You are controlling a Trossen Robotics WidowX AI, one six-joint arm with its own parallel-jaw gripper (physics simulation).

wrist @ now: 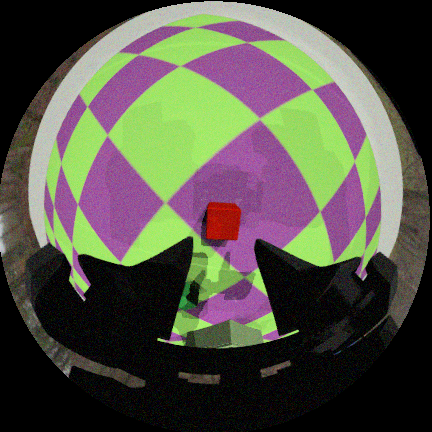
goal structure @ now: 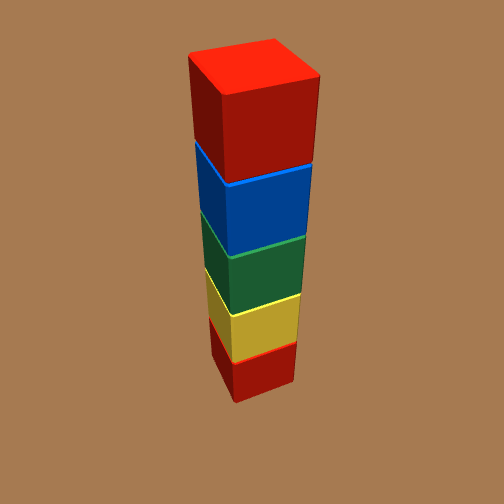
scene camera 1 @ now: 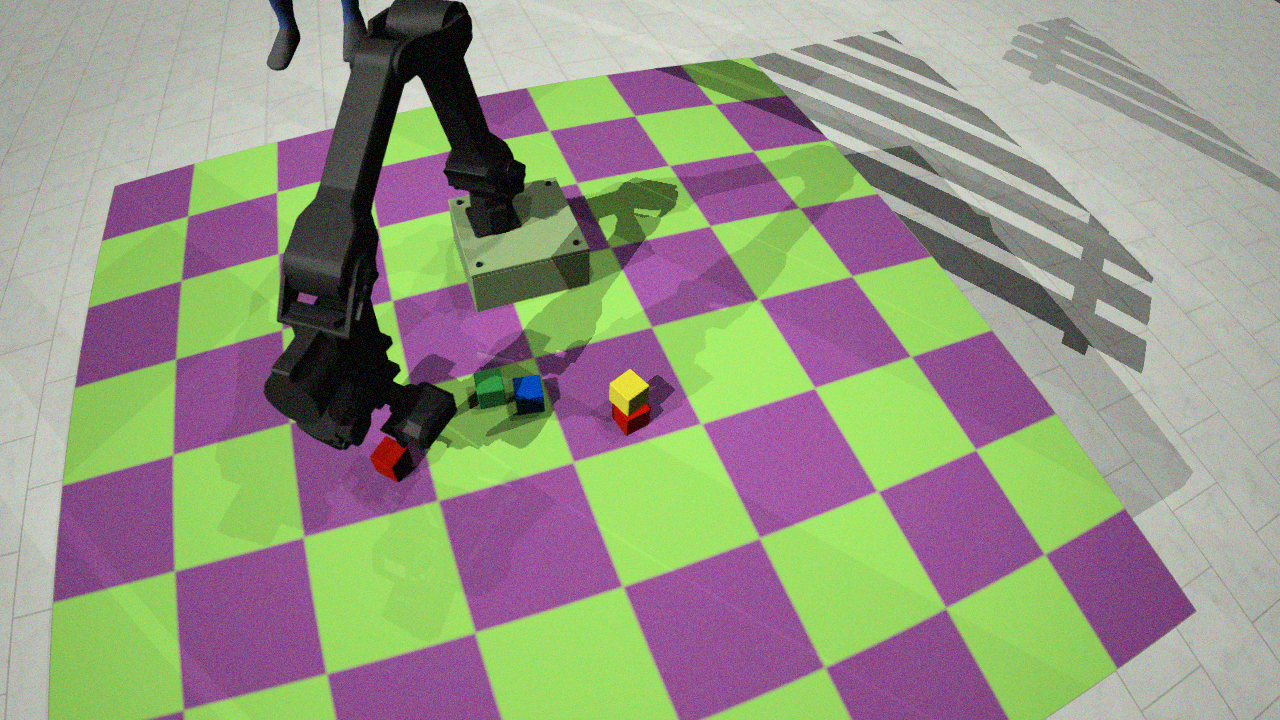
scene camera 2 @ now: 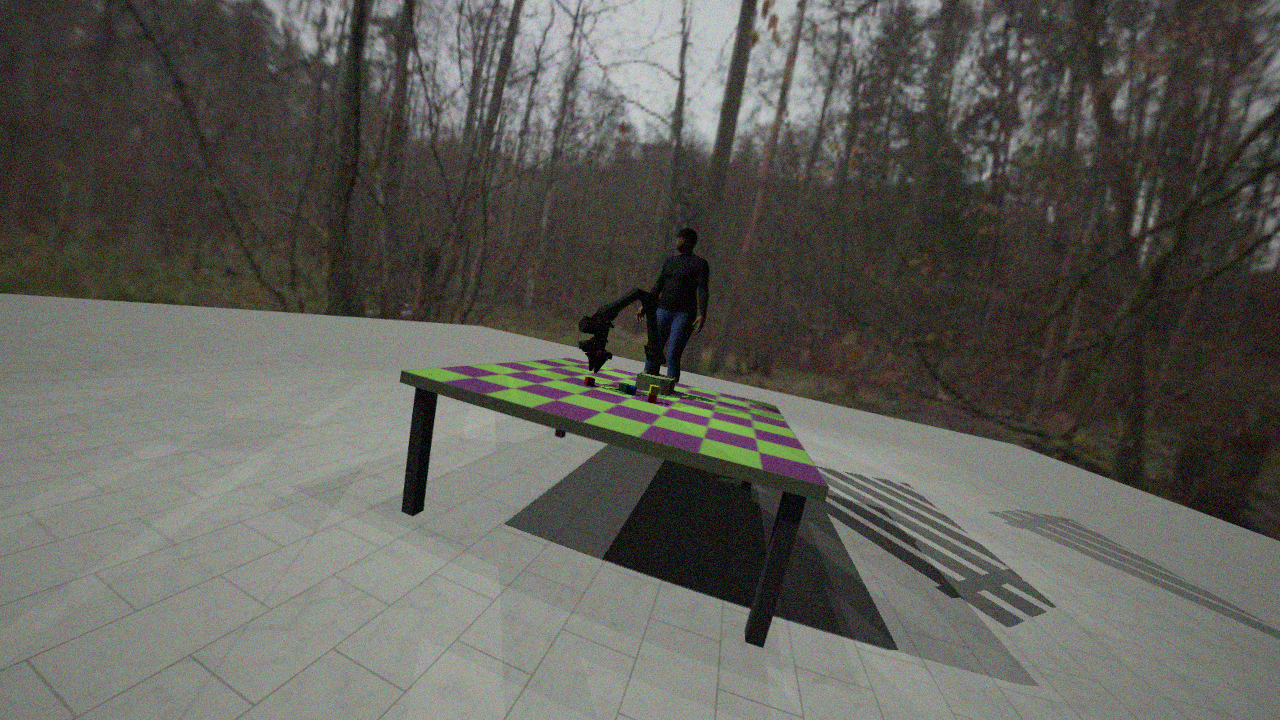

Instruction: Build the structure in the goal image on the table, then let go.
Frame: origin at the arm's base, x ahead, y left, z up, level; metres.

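Where they show: gripper, between the fingertips: [wrist: 224, 242] [scene camera 1: 386, 435] [scene camera 2: 592, 372]; arm's base, origin of its link: [scene camera 1: 492, 218] [scene camera 2: 652, 373].
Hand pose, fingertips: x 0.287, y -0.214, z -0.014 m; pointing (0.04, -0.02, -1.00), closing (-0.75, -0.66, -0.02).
Each offset is from my fingertips to the top centre of the thing. Level surfaces: height alone.
My gripper [wrist: 224, 242] [scene camera 2: 596, 370] is open and empty, above the table. A loose red cube {dy -0.004, dx +0.005, dz -0.025 m} [scene camera 1: 390, 459] [scene camera 2: 588, 381] [wrist: 223, 221] lies on a purple square, just ahead of the fingertips in the wrist view, apart from the other cubes. A green cube {dy +0.134, dx -0.049, dz -0.025 m} [scene camera 1: 489, 388] and a blue cube {dy +0.175, dx -0.023, dz -0.025 m} [scene camera 1: 528, 394] lie close together on a green square, to the right of the gripper in scene camera 1. The green cube [wrist: 186, 297] is partly hidden behind a finger in the wrist view. A yellow cube {dy +0.278, dx +0.039, dz +0.007 m} [scene camera 1: 628, 390] sits on a second red cube {dy +0.279, dx +0.046, dz -0.025 m} [scene camera 1: 631, 419] farther right.
The checkered table {dz -0.058 m} [scene camera 1: 689, 626] [scene camera 2: 572, 411] carries the arm's grey-green base block [scene camera 1: 528, 279] [scene camera 2: 656, 383] [wrist: 215, 336], behind the cubes. A person [scene camera 2: 682, 291] stands behind the table. Shadows of the arm fall across the table.
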